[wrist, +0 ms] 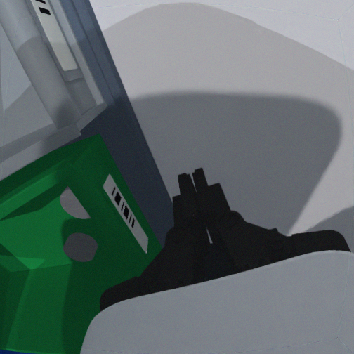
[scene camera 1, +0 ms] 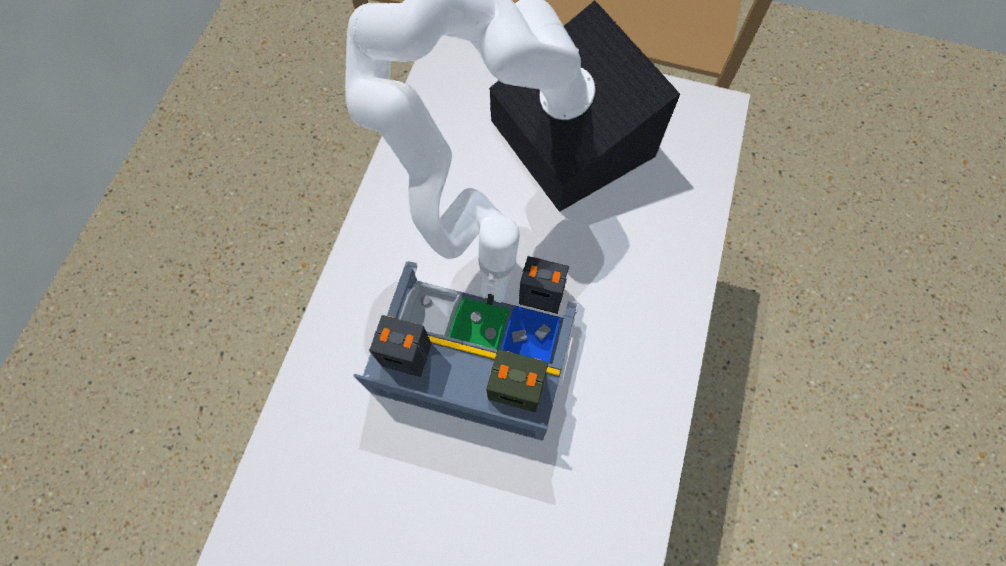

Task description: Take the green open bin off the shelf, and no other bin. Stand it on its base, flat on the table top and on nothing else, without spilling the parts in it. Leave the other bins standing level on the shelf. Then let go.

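Places are measured from the arm's base along level axes (x right, y ahead, z up), in metres.
Where they show: arm's base, link origin: (scene camera 1: 567,93).
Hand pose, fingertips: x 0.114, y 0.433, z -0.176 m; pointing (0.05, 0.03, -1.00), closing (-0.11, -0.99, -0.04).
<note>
Each offset is from my fingertips to the top centre of the thing. "spot": to the spot under its first point. Level surfaces: height alone.
The green open bin {dx +0.023, dy +0.124, dz +0.081 m} (scene camera 1: 460,328) (wrist: 40,235) sits in the shelf {spot: dx +0.055, dy +0.237, dz +0.102 m} (scene camera 1: 450,383) (wrist: 127,150), between a grey bin {dx +0.132, dy +0.097, dz +0.081 m} (scene camera 1: 443,309) (wrist: 35,65) and a blue bin {dx -0.090, dy +0.129, dz +0.081 m} (scene camera 1: 531,348). Two round grey parts lie in the green bin, and its barcode label shows in the wrist view. My gripper (scene camera 1: 490,299) (wrist: 195,187) is shut with nothing between its fingers. In the scene view it is at the green bin's back edge, on the arm's side. In the wrist view the fingertips show beside the labelled wall, over the table. Their exact height and any contact cannot be told.
A dark case {dx -0.107, dy -0.006, dz +0.132 m} (scene camera 1: 543,285) stands behind the blue bin. Another dark case {dx +0.152, dy +0.191, dz +0.222 m} (scene camera 1: 399,344) and an olive case {dx -0.076, dy +0.227, dz +0.197 m} (scene camera 1: 515,387) are at the shelf's front part, by a yellow bar {dx +0.029, dy +0.165, dz +0.112 m} (scene camera 1: 460,346). The white table top {dz +0.000 m} (scene camera 1: 619,337) surrounds the shelf. A black block (scene camera 1: 597,133) stands farther back.
</note>
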